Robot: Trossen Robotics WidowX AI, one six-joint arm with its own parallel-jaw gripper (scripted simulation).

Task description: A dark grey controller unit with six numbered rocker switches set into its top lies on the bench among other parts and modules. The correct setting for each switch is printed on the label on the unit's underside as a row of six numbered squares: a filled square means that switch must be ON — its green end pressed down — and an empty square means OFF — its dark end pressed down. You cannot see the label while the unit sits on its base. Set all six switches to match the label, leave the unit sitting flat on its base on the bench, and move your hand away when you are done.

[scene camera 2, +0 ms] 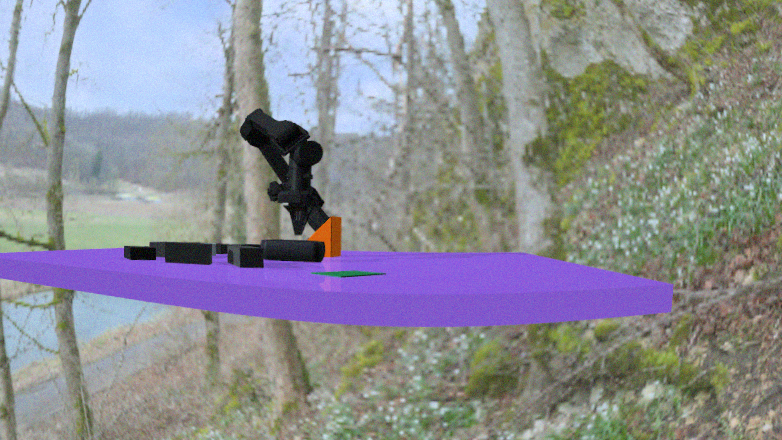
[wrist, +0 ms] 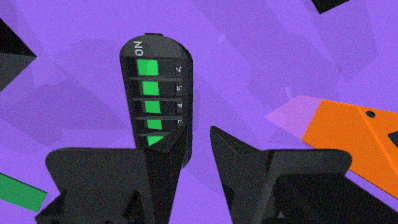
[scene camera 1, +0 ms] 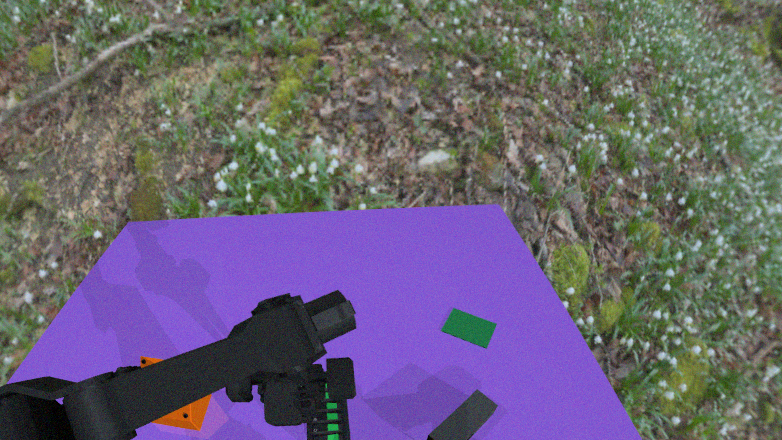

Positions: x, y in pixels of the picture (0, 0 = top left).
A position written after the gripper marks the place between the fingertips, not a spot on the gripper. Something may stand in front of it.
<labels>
The gripper shows in scene camera 2 (298, 235), in the wrist view (198, 129) and in scene camera 1 (300, 404).
</labels>
